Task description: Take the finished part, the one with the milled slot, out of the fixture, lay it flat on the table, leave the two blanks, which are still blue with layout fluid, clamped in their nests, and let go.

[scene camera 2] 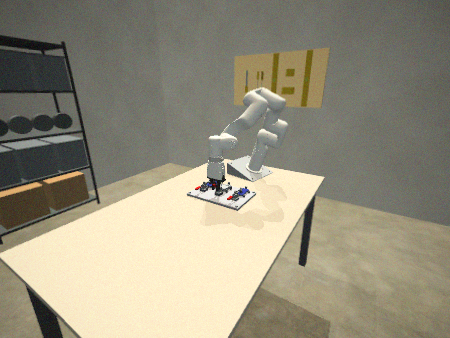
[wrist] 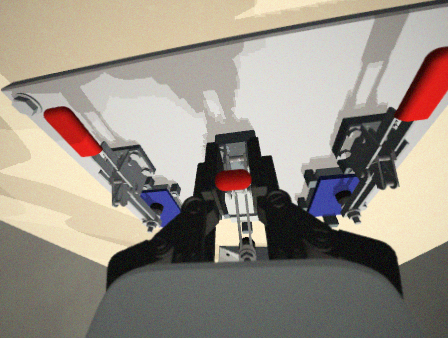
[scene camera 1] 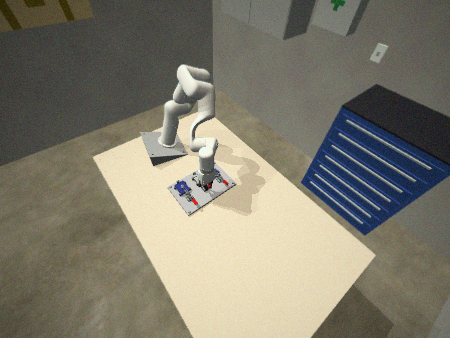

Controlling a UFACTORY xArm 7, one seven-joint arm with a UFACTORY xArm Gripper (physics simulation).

Scene:
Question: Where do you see a fixture plate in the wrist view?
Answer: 293,85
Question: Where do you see a red handle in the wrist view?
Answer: At 238,179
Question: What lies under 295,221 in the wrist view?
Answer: The gripper.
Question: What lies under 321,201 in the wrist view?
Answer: A blue blank.

